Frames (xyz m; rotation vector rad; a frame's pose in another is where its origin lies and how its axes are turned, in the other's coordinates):
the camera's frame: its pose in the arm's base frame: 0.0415 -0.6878 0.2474 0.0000 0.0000 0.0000
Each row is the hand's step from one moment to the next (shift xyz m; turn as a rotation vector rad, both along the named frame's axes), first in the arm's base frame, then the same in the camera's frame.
Working: the arm's base frame: its pose in the camera's frame: -0.0415 0.6878 -0.2474 0.0000 0.0000 0.0000

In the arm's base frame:
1: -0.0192 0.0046 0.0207 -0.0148 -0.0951 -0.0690
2: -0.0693 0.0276 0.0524 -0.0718 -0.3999 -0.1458
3: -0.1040 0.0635 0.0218 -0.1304 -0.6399 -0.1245
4: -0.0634 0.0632 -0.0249 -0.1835 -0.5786 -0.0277
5: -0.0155 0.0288 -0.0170 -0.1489 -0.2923 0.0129
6: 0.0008 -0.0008 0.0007 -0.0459 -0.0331 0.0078
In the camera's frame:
1: -0.0192 0.0046 0.0207 -0.0148 -0.0951 -0.0690
2: -0.0693 0.0276 0.0524 -0.0718 -0.3999 -0.1458
3: -0.1040 0.0635 0.0218 -0.1304 -0.6399 -0.1245
4: -0.0634 0.0632 -0.0249 -0.1835 -0.5786 -0.0277
5: -0.0155 0.0288 -0.0170 -0.1489 -0.2923 0.0129
6: 0.0008 -0.0008 0.0007 -0.0459 -0.0331 0.0078

